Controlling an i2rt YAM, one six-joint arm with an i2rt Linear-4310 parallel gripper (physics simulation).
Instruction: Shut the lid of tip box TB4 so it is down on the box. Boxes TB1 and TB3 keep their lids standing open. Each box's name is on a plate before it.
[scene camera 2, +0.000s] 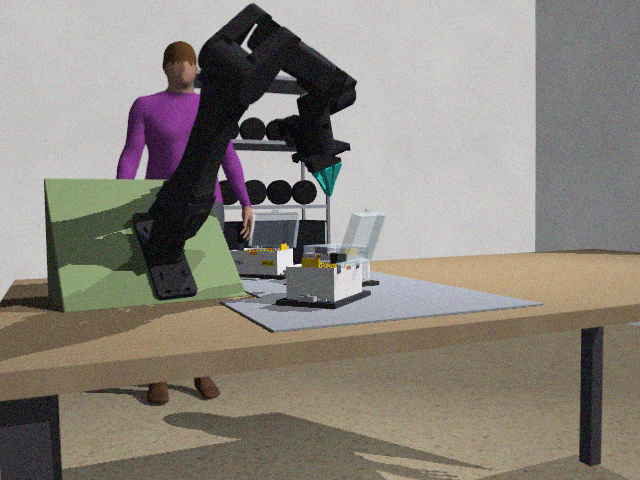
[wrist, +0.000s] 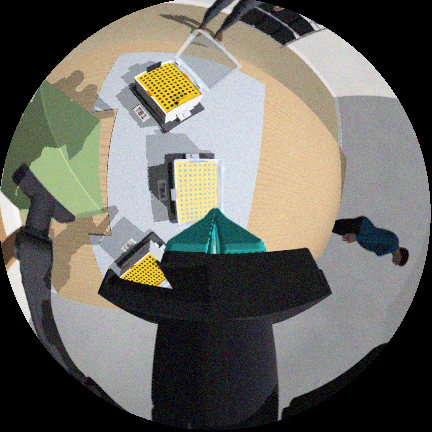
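Scene camera 2 shows my gripper (scene camera 2: 328, 195), a clear lid (scene camera 2: 268, 229) and a clear lid (scene camera 2: 363, 232). In the wrist view I see my gripper (wrist: 214, 212) and a clear lid (wrist: 198, 182).
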